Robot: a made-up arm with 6 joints.
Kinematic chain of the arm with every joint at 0, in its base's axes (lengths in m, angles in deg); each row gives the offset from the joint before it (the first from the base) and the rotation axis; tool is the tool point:
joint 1: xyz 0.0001 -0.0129 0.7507 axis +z
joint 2: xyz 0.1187 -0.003 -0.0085 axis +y
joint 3: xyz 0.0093 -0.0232 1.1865 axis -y
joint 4: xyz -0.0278 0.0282 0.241 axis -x
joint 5: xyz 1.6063 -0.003 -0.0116 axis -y
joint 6: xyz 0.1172 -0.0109 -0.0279 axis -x
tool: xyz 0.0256 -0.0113 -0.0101
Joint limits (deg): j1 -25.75..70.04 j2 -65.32..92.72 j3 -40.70..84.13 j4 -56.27..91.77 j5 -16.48..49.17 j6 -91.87..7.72
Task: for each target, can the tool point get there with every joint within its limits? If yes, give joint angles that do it. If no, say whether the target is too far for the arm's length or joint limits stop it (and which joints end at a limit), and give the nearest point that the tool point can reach.
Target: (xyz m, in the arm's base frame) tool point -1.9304 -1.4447 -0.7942
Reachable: no: joint limits stop it (at a limit: joint 1, joint 2, joint 3, joint 5) | nearest point 0.2148 -0.2095 -0.6989 | short by 2.477 m
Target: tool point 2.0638 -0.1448 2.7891
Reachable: yes | joints -3.94 25.21 52.85 -43.27 6.61 -15.15
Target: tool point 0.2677 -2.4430 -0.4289
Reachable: no: joint limits stop it (at a limit: joint 1, joint 5) | nearest point 1.1279 -0.6597 -0.4289 | short by 1.980 m
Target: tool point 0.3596 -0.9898 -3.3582
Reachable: no: too far | nearest point 0.9381 -0.5222 -1.0482 | short by 2.427 m
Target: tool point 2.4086 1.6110 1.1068
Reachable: yes | joints 34.08 61.94 47.09 22.39 29.03 -42.35
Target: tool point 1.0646 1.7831 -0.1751
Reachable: yes | joints 58.86 62.51 -0.82 -26.65 -10.71 -16.99
